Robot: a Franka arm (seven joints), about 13 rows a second.
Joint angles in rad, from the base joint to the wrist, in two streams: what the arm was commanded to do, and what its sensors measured. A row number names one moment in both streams.
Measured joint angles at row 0:
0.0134 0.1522 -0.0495 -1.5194 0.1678 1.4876 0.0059
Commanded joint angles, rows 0 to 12:
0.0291 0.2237 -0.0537 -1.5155 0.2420 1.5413 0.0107
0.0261 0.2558 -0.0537 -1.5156 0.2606 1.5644 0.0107
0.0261 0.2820 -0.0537 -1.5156 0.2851 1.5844 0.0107
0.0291 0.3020 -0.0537 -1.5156 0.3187 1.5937 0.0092
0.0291 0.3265 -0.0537 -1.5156 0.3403 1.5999 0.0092
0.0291 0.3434 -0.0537 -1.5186 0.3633 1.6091 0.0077
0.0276 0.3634 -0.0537 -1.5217 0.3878 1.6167 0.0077
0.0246 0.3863 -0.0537 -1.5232 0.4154 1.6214 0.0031
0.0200 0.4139 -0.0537 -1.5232 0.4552 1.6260 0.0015
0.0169 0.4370 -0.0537 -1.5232 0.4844 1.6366 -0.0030
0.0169 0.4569 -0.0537 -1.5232 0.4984 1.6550 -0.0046
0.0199 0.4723 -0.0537 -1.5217 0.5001 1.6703 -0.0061
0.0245 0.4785 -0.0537 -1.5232 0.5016 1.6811 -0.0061
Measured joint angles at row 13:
0.0242 0.4617 -0.0531 -1.5333 0.4709 1.6696 0.0051
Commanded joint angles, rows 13 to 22:
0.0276 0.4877 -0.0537 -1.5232 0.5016 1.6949 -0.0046
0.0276 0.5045 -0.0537 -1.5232 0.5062 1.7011 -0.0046
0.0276 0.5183 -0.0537 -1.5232 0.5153 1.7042 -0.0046
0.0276 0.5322 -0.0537 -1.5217 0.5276 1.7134 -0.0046
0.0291 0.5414 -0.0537 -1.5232 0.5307 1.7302 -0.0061
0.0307 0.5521 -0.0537 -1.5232 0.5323 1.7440 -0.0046
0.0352 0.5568 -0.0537 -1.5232 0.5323 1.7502 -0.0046
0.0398 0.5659 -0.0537 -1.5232 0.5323 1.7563 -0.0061
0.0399 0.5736 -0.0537 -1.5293 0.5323 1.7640 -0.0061
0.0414 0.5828 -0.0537 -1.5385 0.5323 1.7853 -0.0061
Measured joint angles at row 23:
0.0367 0.5656 -0.0511 -1.5343 0.5075 1.7600 0.0048
